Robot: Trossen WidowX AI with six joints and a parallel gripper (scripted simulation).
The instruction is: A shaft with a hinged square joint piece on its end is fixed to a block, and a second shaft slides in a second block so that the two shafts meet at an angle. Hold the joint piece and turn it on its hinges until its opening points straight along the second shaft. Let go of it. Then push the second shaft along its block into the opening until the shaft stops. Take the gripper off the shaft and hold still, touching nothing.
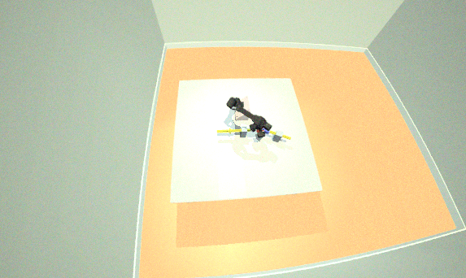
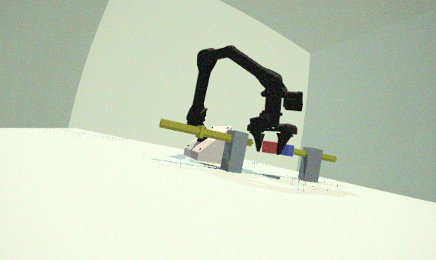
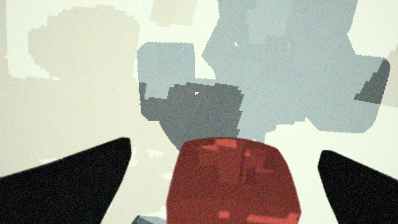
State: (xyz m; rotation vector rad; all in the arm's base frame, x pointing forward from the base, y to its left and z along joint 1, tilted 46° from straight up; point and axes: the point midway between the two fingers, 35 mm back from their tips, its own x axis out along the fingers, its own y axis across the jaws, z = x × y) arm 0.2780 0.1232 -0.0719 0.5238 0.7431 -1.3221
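Right now my gripper tip is 20 mm below the red joint piece and 10 mm to the right of it.
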